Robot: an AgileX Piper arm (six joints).
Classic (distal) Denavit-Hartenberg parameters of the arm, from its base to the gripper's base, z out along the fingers. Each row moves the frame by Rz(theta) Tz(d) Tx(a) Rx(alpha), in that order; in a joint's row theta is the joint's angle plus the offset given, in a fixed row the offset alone. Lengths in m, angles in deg.
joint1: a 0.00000; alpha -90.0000; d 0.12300; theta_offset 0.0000
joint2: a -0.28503; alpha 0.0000; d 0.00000; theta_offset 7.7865
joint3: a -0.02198; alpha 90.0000; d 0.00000; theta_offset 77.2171
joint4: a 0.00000; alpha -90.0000; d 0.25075; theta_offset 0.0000
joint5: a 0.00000; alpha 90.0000; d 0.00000; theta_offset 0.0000
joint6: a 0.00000; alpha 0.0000; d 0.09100; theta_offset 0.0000
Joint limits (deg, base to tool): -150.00..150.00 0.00..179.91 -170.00..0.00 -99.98..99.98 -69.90..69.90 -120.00..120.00
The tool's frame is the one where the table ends.
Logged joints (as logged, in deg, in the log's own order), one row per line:
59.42, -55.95, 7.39, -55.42, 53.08, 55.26
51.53, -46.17, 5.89, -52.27, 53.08, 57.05
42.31, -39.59, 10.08, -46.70, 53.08, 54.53
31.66, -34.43, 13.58, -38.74, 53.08, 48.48
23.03, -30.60, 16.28, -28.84, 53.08, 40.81
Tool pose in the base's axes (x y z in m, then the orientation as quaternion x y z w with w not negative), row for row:
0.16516, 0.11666, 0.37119, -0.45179, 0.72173, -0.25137, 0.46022
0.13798, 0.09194, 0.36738, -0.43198, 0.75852, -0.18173, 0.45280
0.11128, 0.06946, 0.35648, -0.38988, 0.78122, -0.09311, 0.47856
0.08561, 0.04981, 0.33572, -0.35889, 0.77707, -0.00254, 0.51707
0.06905, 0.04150, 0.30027, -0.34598, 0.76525, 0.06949, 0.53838
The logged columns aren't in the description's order. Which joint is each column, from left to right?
Columns, left to right: joint2, joint4, joint6, joint3, joint1, joint5.
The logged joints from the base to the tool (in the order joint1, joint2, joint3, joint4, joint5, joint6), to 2 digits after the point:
53.08, 59.42, -55.42, -55.95, 55.26, 7.39
53.08, 51.53, -52.27, -46.17, 57.05, 5.89
53.08, 42.31, -46.70, -39.59, 54.53, 10.08
53.08, 31.66, -38.74, -34.43, 48.48, 13.58
53.08, 23.03, -28.84, -30.60, 40.81, 16.28

